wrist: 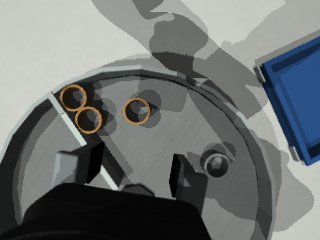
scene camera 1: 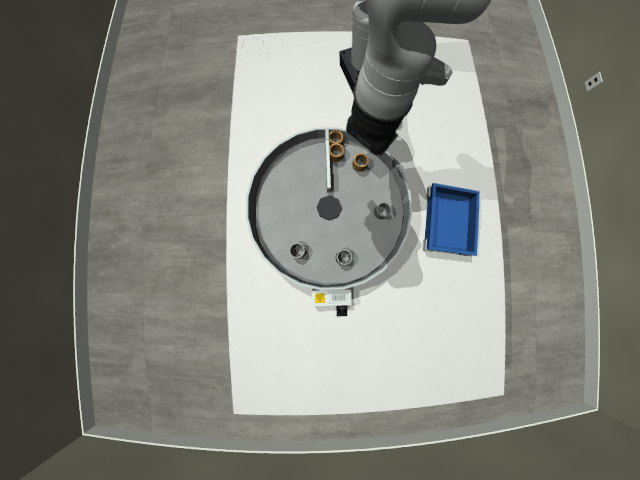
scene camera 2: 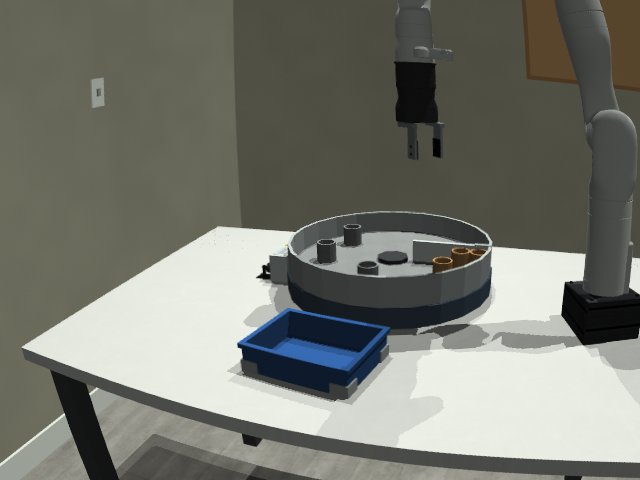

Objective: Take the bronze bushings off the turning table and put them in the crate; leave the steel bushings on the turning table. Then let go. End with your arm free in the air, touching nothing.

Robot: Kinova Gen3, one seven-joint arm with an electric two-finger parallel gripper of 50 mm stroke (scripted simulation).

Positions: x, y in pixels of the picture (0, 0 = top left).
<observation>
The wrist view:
my gripper: 137, 162
round grey turning table: 181, 121
</observation>
